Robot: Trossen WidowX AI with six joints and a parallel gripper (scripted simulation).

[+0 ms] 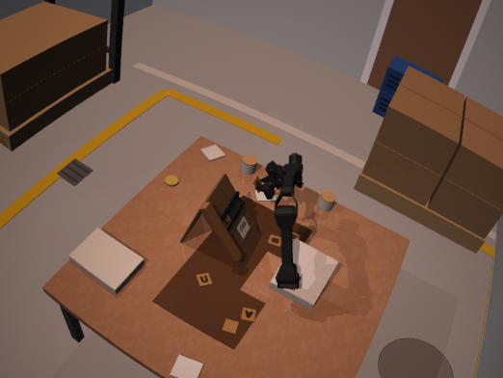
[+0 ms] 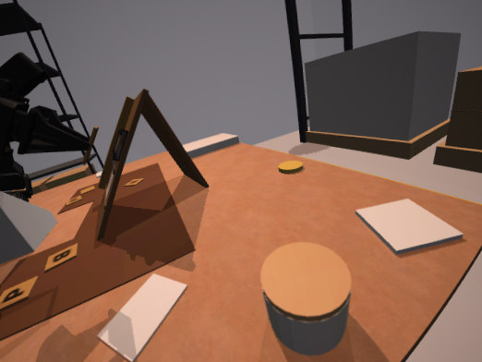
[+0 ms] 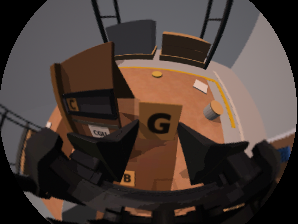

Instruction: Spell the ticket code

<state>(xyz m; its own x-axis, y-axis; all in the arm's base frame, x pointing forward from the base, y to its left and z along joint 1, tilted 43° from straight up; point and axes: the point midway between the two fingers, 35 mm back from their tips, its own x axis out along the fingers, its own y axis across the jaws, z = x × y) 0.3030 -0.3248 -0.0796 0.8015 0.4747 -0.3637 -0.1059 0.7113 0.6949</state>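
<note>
The white ticket is 17 cm to the left of my gripper tip, 10 cm below it and 3 cm behind it. From my gripper tip the other things lie so: dark mat (28 cm to the left, 20 cm below, 13 cm behind); then yellow disc (43 cm ahead, 20 cm below, 4 cm to the left); then white card (20 cm below, 17 cm to the right).
</note>
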